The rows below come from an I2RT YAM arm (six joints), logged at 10 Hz.
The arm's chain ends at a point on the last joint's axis. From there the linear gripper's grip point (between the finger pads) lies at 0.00 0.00 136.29 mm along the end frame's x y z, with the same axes.
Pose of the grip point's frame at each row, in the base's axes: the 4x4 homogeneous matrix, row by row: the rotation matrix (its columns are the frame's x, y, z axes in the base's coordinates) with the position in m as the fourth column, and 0 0 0 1 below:
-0.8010, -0.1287, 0.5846, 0.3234; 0.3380, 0.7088, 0.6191, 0.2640; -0.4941, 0.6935, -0.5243, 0.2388; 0, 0, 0, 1
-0.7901, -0.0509, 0.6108, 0.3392; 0.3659, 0.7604, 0.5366, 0.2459; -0.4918, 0.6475, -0.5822, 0.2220; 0, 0, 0, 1
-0.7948, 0.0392, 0.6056, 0.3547; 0.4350, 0.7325, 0.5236, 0.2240; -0.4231, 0.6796, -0.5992, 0.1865; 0, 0, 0, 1
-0.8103, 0.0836, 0.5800, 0.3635; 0.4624, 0.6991, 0.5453, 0.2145; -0.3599, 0.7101, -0.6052, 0.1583; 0, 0, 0, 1
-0.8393, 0.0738, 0.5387, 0.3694; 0.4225, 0.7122, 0.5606, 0.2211; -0.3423, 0.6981, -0.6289, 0.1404; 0, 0, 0, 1
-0.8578, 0.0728, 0.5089, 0.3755; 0.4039, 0.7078, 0.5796, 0.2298; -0.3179, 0.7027, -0.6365, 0.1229; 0, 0, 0, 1
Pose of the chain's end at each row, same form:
-0.8010, -0.1287, 0.5846, 0.2437; 0.3380, 0.7088, 0.6191, 0.1796; -0.4941, 0.6935, -0.5243, 0.3103; 0, 0, 0, 1
-0.7901, -0.0509, 0.6108, 0.2560; 0.3659, 0.7604, 0.5366, 0.1728; -0.4918, 0.6475, -0.5822, 0.3013; 0, 0, 0, 1
-0.7948, 0.0392, 0.6056, 0.2722; 0.4350, 0.7325, 0.5236, 0.1526; -0.4231, 0.6796, -0.5992, 0.2682; 0, 0, 0, 1
-0.8103, 0.0836, 0.5800, 0.2845; 0.4624, 0.6991, 0.5453, 0.1402; -0.3599, 0.7101, -0.6052, 0.2408; 0, 0, 0, 1
-0.8393, 0.0738, 0.5387, 0.2960; 0.4225, 0.7122, 0.5606, 0.1447; -0.3423, 0.6981, -0.6289, 0.2261; 0, 0, 0, 1
-0.8578, 0.0728, 0.5089, 0.3061; 0.4039, 0.7078, 0.5796, 0.1508; -0.3179, 0.7027, -0.6365, 0.2096; 0, 0, 0, 1

